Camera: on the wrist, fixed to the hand. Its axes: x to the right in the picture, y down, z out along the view.
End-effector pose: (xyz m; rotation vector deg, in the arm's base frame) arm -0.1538 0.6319 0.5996 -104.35 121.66 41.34
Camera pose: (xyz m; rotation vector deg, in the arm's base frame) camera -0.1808 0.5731 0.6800 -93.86 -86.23 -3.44
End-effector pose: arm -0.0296 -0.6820 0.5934 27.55 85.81 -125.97
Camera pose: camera -0.0189 -0.6075 0.5228 88.73 -10.88 38.75
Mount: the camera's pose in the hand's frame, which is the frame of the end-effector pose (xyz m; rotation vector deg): 0.0153 0.0371 -0.0951 10.80 -39.12 -172.97
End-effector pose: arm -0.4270 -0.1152 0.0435 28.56 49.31 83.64
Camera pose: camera -0.5244 -0.1164 0.0095 -23.30 15.17 -86.10
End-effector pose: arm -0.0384 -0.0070 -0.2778 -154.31 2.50 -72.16
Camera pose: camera -0.0996 -0.0583 -0.2124 17.86 136.82 -15.94
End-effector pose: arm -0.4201 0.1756 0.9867 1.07 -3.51 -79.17
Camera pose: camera -0.3757 0.1654 0.8941 8.70 26.51 100.86
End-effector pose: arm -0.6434 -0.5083 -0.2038 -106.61 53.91 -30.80
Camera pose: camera -0.7146 -0.5824 -0.1942 70.45 146.32 55.41
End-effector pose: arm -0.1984 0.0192 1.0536 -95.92 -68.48 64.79
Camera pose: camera -0.0956 0.0156 1.0450 82.78 -103.72 -28.44
